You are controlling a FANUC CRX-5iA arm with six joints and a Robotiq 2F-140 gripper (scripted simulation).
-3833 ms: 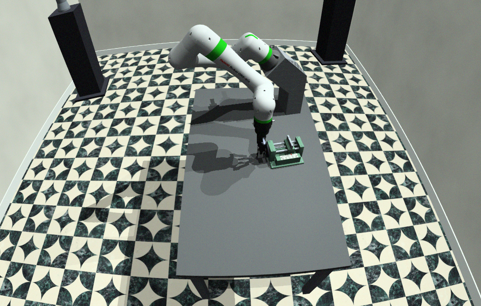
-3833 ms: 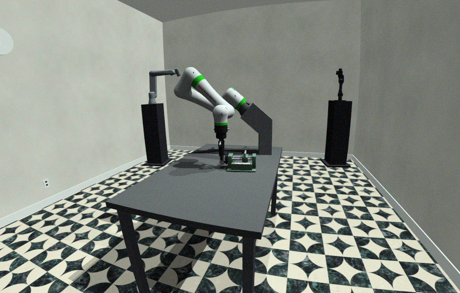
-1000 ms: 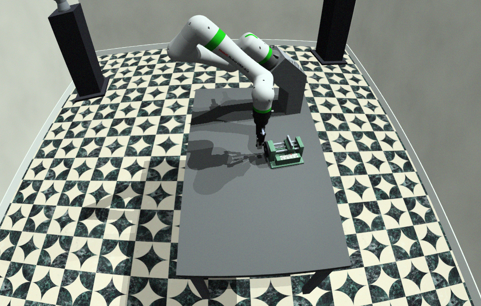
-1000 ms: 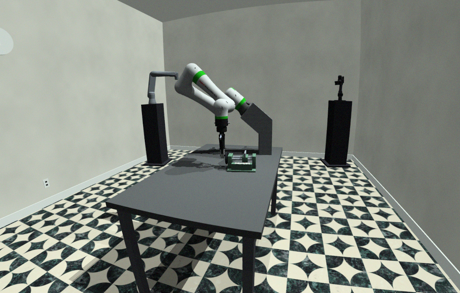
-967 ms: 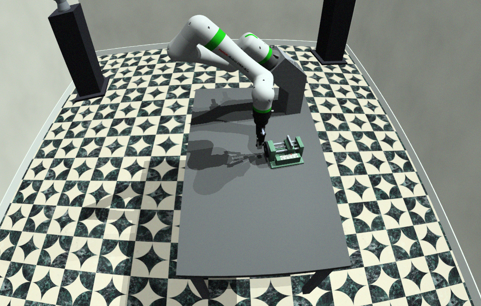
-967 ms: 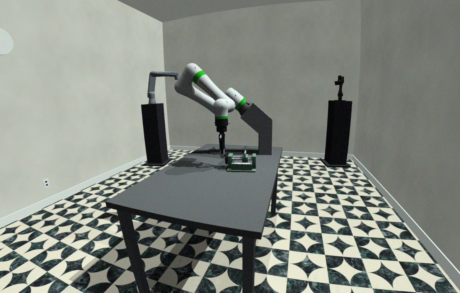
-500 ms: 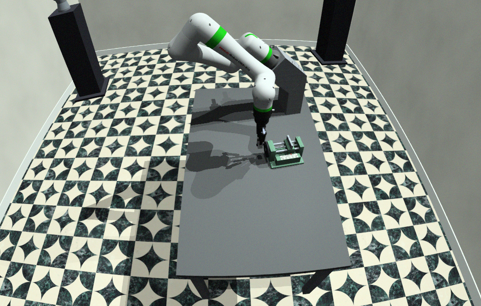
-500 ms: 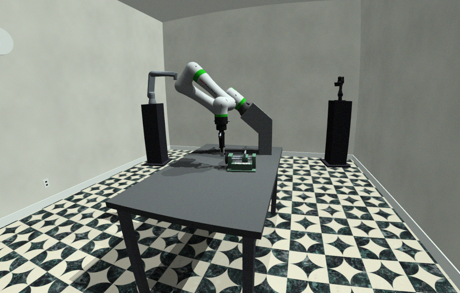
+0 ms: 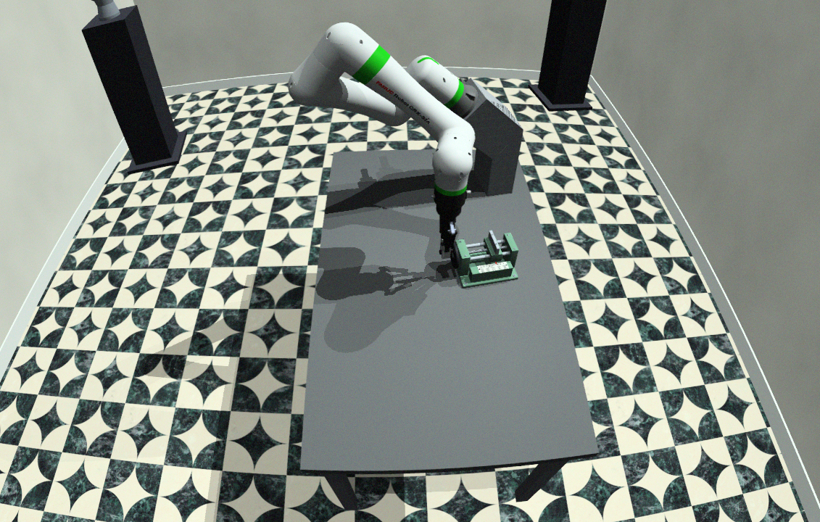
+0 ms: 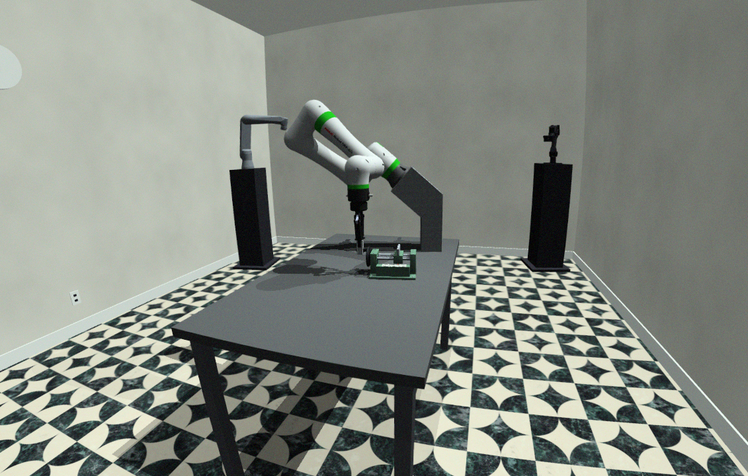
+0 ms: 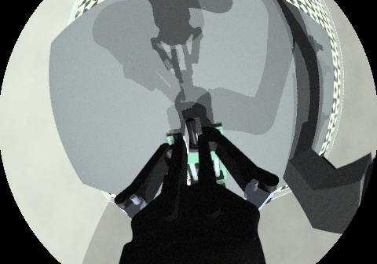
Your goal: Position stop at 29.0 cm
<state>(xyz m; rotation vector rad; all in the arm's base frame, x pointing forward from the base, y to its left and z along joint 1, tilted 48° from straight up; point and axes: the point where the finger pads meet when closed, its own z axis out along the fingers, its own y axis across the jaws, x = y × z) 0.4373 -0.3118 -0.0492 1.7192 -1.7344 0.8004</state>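
My gripper is now 20 mm to the right of the black handwheel and 20 mm above it. Also, from my hand: green stop fixture (10 mm ahead, 170 mm to the left, 30 mm below).
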